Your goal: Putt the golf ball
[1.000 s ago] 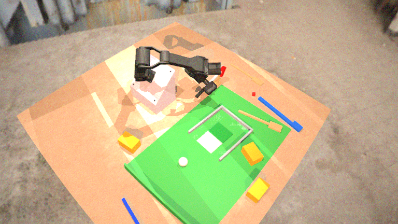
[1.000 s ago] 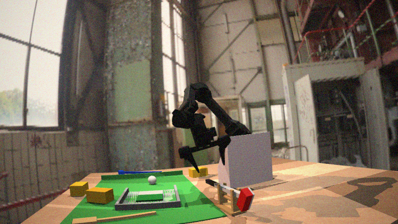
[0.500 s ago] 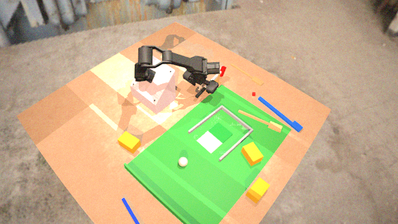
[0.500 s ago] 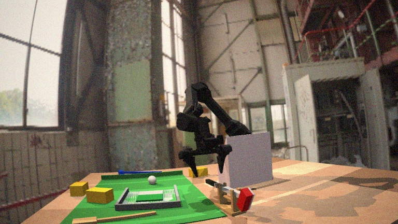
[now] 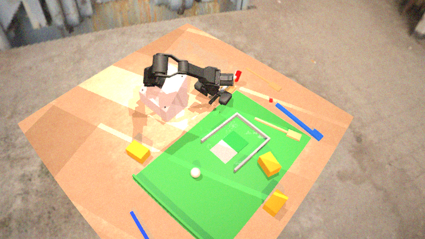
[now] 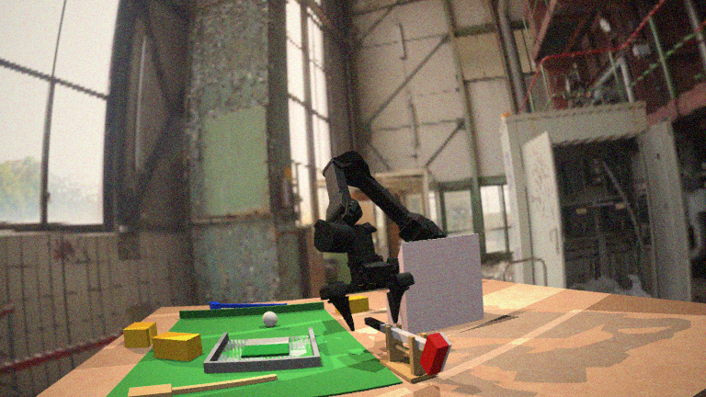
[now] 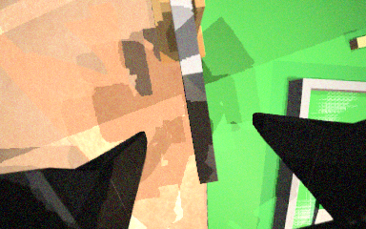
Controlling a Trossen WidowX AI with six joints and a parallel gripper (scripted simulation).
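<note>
The wooden stand is 10 mm behind my gripper tip, 130 mm to the left of it and 20 mm below it. Round my gripper tip: green mat 240 mm ahead, 200 mm to the right, 50 mm below; then white golf ball 170 mm ahead, 360 mm to the right, 30 mm below; then tiny red cube 220 mm ahead, 230 mm to the left, 50 mm below.
</note>
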